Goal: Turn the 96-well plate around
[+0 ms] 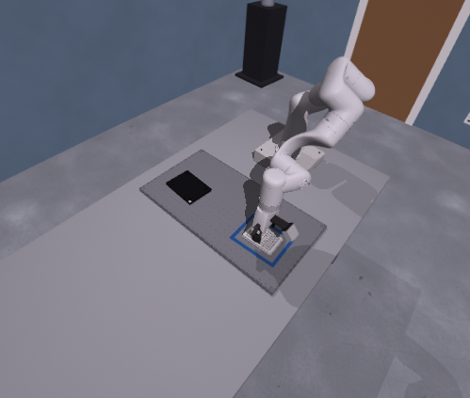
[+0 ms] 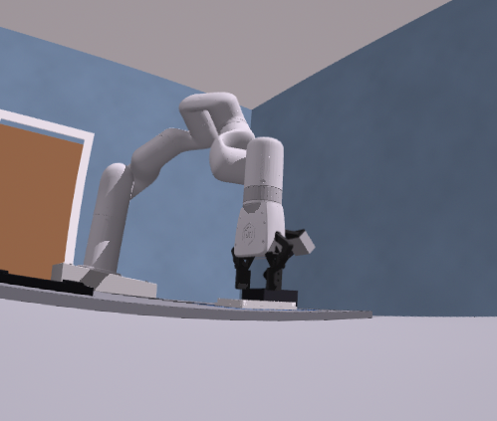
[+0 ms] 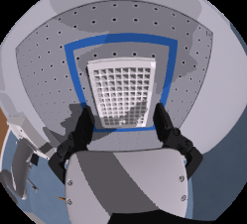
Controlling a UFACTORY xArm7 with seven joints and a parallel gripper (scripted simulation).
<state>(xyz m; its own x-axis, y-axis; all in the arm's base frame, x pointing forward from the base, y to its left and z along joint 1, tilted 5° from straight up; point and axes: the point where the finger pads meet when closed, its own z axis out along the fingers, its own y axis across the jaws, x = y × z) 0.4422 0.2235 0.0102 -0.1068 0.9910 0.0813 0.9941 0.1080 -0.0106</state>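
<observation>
Right now my hand is 4 cm above the white 96-well plate. From my hand the other things lie so: black plate nest N1 (39 cm to the right, 4 cm below, 3 cm ahead).
</observation>
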